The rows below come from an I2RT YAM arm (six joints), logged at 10 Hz.
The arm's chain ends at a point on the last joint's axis. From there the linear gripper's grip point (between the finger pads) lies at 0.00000 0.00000 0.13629 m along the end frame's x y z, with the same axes.
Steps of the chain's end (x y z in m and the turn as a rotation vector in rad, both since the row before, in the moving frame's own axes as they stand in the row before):
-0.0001 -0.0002 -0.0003 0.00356 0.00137 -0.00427
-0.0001 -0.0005 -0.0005 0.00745 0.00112 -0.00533
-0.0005 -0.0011 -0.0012 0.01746 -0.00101 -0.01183
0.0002 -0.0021 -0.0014 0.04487 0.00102 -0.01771
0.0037 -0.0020 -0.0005 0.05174 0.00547 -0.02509
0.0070 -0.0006 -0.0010 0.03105 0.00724 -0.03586
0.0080 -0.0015 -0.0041 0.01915 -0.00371 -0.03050
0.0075 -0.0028 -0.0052 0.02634 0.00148 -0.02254
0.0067 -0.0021 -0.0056 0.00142 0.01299 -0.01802
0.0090 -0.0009 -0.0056 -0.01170 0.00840 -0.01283
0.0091 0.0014 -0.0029 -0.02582 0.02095 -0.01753
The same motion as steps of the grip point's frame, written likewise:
0.0001 -0.0007 -0.0003 0.00356 0.00137 -0.00427
0.0000 -0.0015 -0.0005 0.00745 0.00112 -0.00533
-0.0007 -0.0035 -0.0012 0.01746 -0.00101 -0.01183
0.0003 -0.0082 -0.0015 0.04487 0.00102 -0.01771
0.0044 -0.0091 -0.0007 0.05174 0.00547 -0.02509
0.0079 -0.0048 -0.0011 0.03105 0.00724 -0.03586
0.0075 -0.0041 -0.0041 0.01915 -0.00371 -0.03050
0.0077 -0.0064 -0.0052 0.02634 0.00148 -0.02254
0.0085 -0.0023 -0.0056 0.00142 0.01299 -0.01802
0.0102 0.0007 -0.0056 -0.01170 0.00840 -0.01283
0.0120 0.0049 -0.0030 -0.02582 0.02095 -0.01753

